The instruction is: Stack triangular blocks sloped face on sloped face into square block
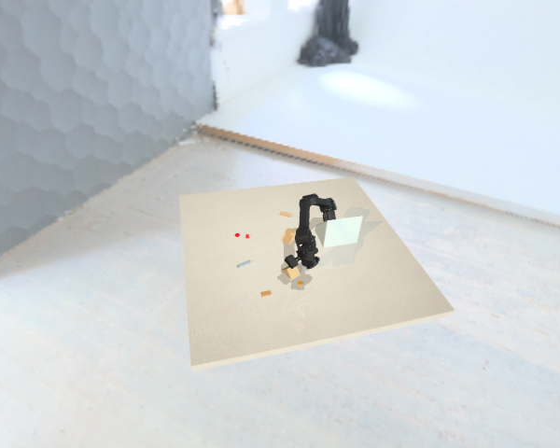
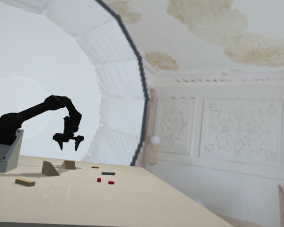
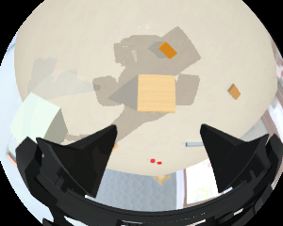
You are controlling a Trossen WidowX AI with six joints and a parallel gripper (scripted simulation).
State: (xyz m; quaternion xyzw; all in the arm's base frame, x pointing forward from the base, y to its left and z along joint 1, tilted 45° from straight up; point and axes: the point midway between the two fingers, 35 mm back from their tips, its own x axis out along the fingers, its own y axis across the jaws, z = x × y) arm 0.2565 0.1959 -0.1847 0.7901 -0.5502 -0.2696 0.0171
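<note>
Right now my gripper tip is 30 cm to the left of the triangular block, 9 cm above it and 4 cm past it. The rest, counted from my gripper tip: dark grey bar 26 cm ahead, 13 cm to the right, 10 cm below; flat tan block 53 cm to the right, 10 cm below, 6 cm behind.
</note>
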